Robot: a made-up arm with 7 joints.
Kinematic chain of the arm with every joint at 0, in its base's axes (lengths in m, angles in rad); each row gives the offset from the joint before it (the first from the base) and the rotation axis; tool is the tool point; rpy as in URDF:
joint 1: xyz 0 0 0.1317 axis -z
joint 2: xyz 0 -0.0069 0.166 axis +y
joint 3: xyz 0 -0.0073 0.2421 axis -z
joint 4: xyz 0 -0.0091 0.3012 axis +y
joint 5: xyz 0 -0.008 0.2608 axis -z
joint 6: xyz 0 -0.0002 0.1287 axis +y
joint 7: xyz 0 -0.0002 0.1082 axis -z
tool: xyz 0 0 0 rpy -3.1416 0 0
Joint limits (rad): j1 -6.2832..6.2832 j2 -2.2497..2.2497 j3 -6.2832..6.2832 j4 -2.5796..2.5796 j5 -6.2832..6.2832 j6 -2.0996..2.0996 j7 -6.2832..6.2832
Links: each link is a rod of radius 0.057 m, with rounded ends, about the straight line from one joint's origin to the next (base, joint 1, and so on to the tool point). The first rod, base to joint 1, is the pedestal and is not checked.
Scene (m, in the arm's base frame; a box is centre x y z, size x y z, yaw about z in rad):
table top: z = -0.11
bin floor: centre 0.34 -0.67 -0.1 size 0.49 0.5 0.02 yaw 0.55
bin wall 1: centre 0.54 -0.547 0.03 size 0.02 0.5 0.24 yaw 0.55
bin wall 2: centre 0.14 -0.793 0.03 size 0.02 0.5 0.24 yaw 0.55
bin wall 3: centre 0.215 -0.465 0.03 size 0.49 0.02 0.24 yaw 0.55
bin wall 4: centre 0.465 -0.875 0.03 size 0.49 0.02 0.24 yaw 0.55
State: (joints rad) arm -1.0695 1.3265 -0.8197 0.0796 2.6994 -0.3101 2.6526
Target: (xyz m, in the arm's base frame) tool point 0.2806 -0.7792 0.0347
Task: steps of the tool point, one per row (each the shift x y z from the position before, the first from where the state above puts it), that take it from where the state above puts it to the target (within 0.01 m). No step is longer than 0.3 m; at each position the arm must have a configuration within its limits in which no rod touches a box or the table.
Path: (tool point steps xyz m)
1: 0.1883 -0.1313 -0.0153
2: 0.1604 -0.1853 -0.0257
3: 0.1119 -0.2355 -0.0315
4: 0.0420 -0.2720 -0.0327
5: -0.0446 -0.2836 -0.0294
6: -0.1374 -0.2616 -0.0230
7: -0.2201 -0.2026 -0.0141
8: -0.2767 -0.1122 -0.0043
9: 0.0064 -0.0115 -0.1429
10: -0.0064 0.0115 -0.1463

